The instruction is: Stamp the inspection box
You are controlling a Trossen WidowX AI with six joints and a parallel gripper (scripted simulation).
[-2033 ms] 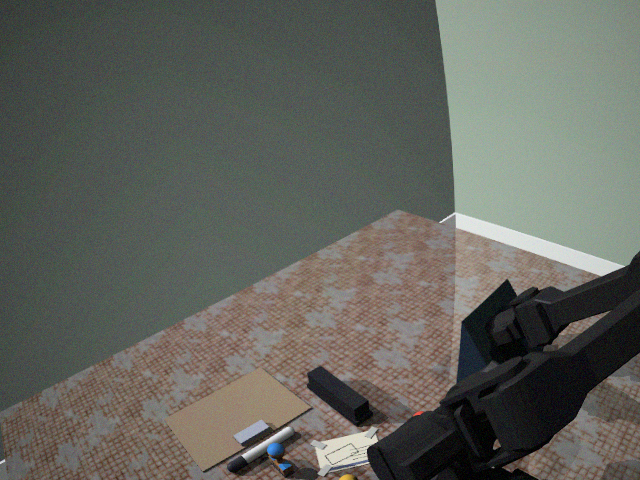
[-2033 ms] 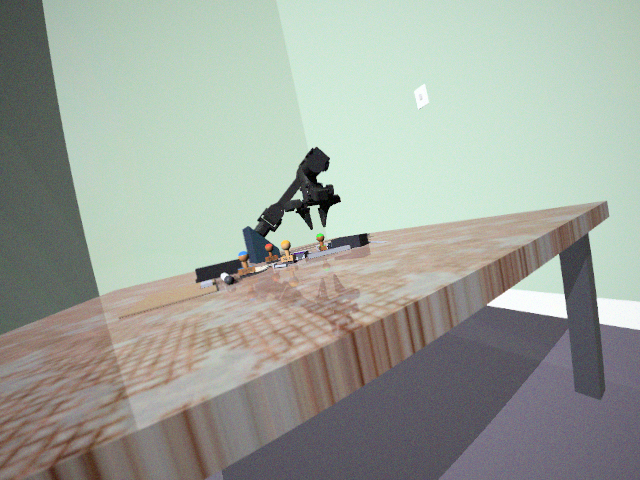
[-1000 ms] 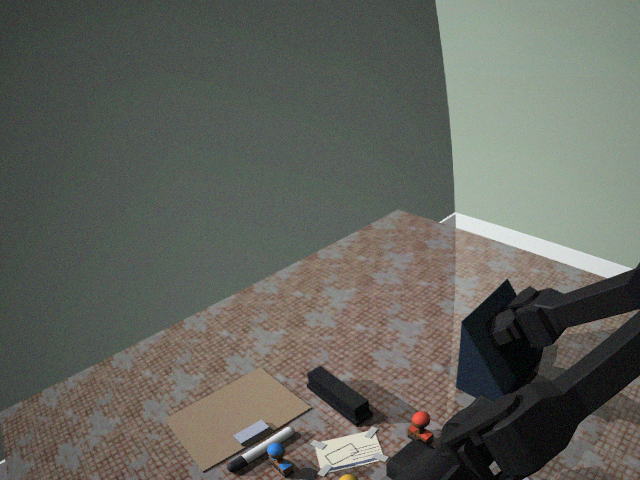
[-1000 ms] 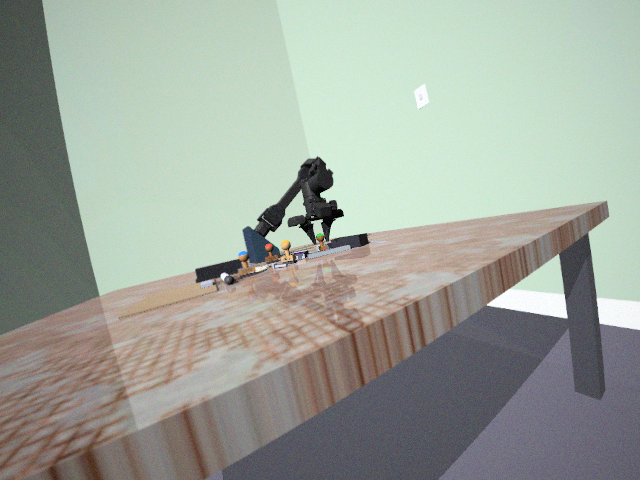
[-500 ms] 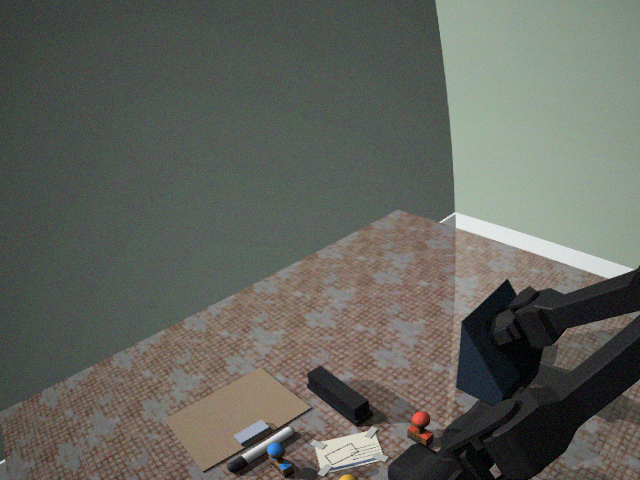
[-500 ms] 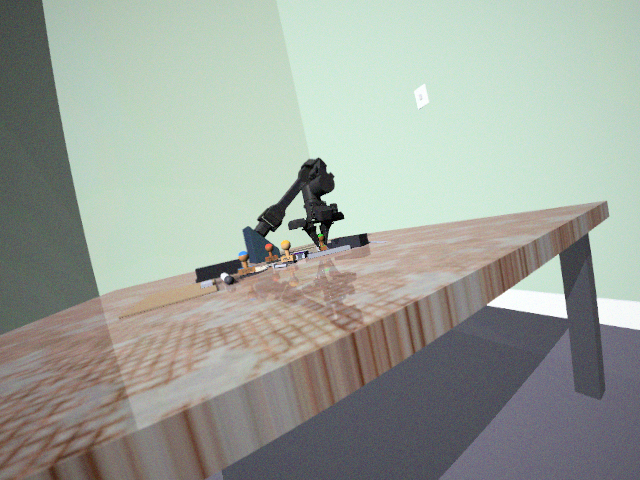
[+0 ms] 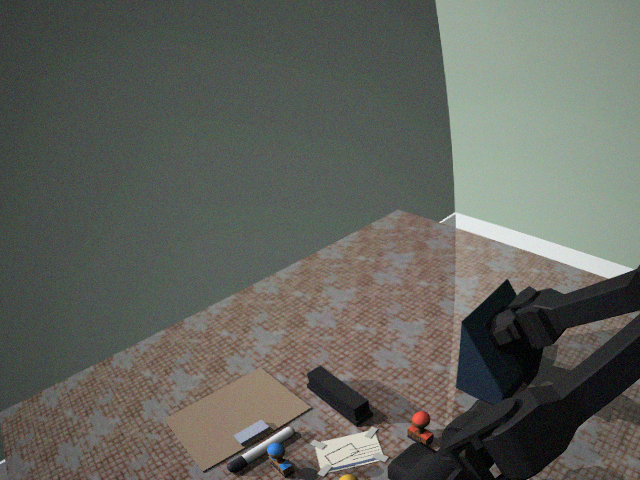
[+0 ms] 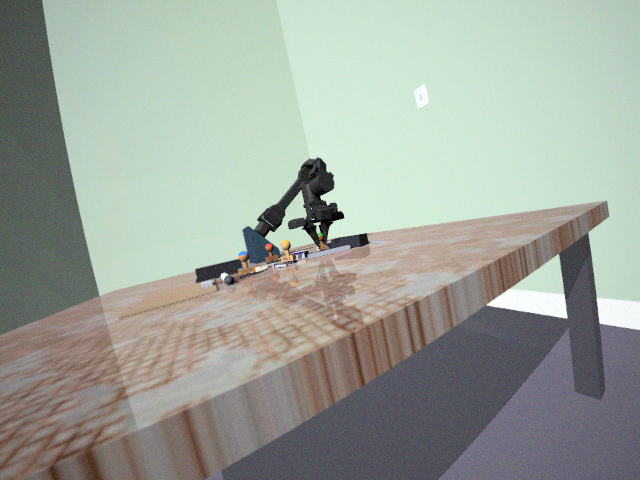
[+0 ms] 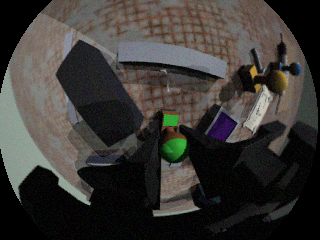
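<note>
Now: the purple ink pad 8 cm to the right of my gripper tip, 4 cm behind it and 2 cm below it. Round my gripper tip: grey bar: 8 cm ahead, 2 cm to the right, 2 cm below; then green-knobbed stamp: right at my gripper tip; then yellow-knobbed stamp: 14 cm to the right, 5 cm ahead.
</note>
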